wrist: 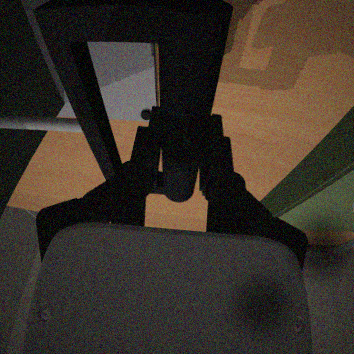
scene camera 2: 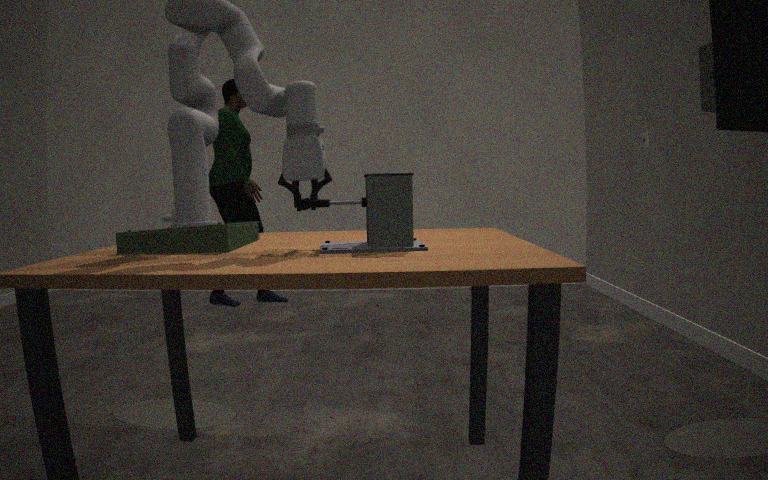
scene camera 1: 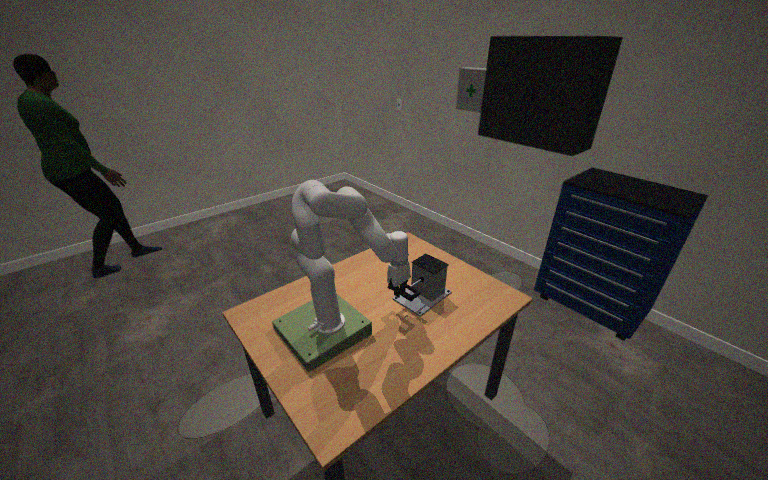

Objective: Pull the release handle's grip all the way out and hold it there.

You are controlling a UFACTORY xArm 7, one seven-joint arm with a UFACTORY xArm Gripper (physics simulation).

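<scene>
The release handle's black grip (scene camera 1: pixel 408 292) (scene camera 2: pixel 321 203) (wrist: pixel 191 65) is a frame-shaped handle. A pale metal rod (scene camera 2: pixel 345 202) (wrist: pixel 40 124) runs level from it to a black collar on the side of the grey box (scene camera 1: pixel 431 279) (scene camera 2: pixel 389 210). A length of bare rod shows between grip and collar. My gripper (scene camera 2: pixel 305 204) (wrist: pixel 183 126) is shut on the grip's bar, with one finger on each side, above the near end of the metal base plate. The bar's rounded end shows between the fingers in the wrist view. The fingertips are partly hidden against the dark grip.
The box stands on a metal base plate (scene camera 1: pixel 419 308) (scene camera 2: pixel 339 247) bolted to the wooden table (scene camera 1: pixel 475 294) (scene camera 2: pixel 481 254). The arm's green base block (scene camera 1: pixel 300 342) (scene camera 2: pixel 169 241) is on the table. A person in a green top (scene camera 1: pixel 53 133) (scene camera 2: pixel 231 147) stands beyond the table. A blue drawer cabinet (scene camera 1: pixel 614 254) stands to the right.
</scene>
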